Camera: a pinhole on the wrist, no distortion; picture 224 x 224 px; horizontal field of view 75.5 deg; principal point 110.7 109.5 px. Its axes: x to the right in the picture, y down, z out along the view. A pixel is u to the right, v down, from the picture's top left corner.
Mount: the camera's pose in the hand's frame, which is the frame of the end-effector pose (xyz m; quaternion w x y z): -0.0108 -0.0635 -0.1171 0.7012 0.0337 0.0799 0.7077
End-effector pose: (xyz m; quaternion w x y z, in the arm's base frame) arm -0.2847 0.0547 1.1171 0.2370 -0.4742 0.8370 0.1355
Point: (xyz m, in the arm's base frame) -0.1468 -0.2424 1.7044
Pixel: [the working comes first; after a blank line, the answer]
In the camera's frame: -0.1728 0.0633 -0.5088

behind the camera
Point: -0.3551 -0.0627 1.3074
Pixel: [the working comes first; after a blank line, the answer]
In the camera's frame: 0.0710 -0.0459 -0.1064

behind the camera
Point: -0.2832 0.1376 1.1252
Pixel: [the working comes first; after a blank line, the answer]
In the camera's frame: 0.0958 0.0772 0.1440

207.0 187.1
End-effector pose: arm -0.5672 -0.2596 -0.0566 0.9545 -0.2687 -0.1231 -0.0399
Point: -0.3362 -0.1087 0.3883
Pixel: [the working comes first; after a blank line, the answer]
In the camera's frame: -0.0369 -0.2598 0.5616

101.2 42.6
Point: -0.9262 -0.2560 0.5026
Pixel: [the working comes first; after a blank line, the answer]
In the camera's frame: -0.3048 0.2967 0.5990

37.1 181.2
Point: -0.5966 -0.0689 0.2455
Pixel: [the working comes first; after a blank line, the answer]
In the camera's frame: 0.0385 0.0183 0.4791

122.3 115.0
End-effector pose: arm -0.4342 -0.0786 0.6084 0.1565 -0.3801 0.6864 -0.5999
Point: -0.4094 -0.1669 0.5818
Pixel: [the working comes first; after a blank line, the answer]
In the camera's frame: 0.0671 -0.0179 0.2125

156.4 97.3
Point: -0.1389 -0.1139 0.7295
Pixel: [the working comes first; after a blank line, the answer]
In the camera's frame: -0.1669 0.1794 0.2767

23.5 203.3
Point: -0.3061 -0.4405 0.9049
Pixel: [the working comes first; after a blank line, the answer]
In the camera's frame: -0.2838 -0.1876 0.4074

9.9 42.9
